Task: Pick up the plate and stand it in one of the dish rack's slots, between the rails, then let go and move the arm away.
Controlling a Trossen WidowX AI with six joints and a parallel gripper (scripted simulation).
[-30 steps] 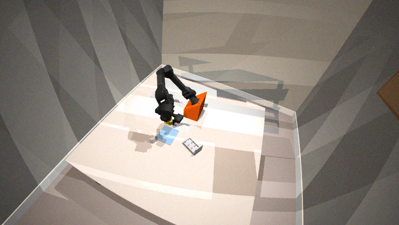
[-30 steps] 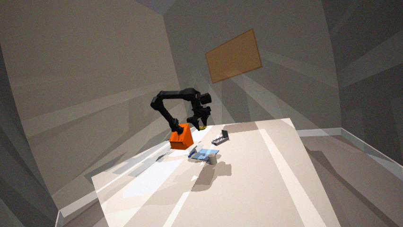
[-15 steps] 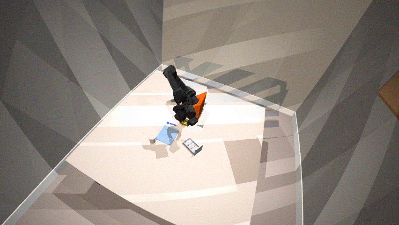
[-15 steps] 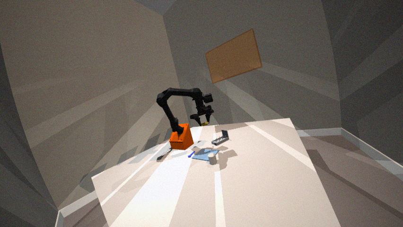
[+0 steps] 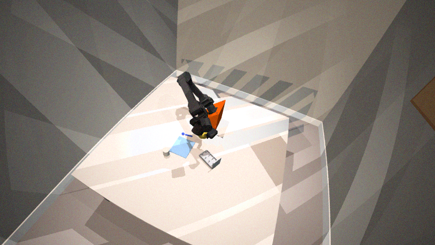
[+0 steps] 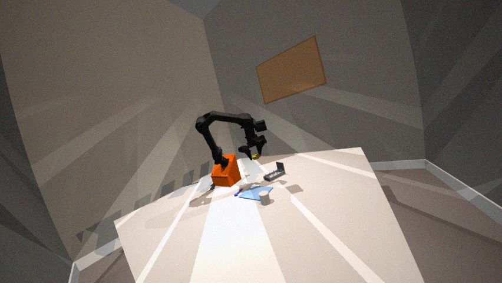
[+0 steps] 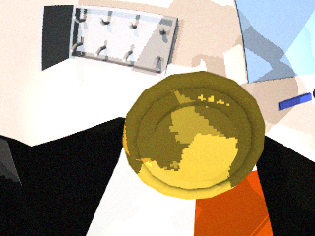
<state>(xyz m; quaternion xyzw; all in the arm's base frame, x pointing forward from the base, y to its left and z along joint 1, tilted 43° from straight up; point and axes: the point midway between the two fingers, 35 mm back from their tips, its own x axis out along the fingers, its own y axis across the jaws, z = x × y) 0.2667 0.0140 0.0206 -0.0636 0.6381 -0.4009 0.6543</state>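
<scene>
Now: gripper tip 14 cm above the grey dish rack, 8 cm to the right of it and 6 cm short of it. From my gripper tip the other things lie so: blue spoon: 16 cm below, 15 cm to the right, 9 cm behind; then light blue mat: 16 cm below, 13 cm to the right, 2 cm ahead; then yellow plate: 1 cm above.
</scene>
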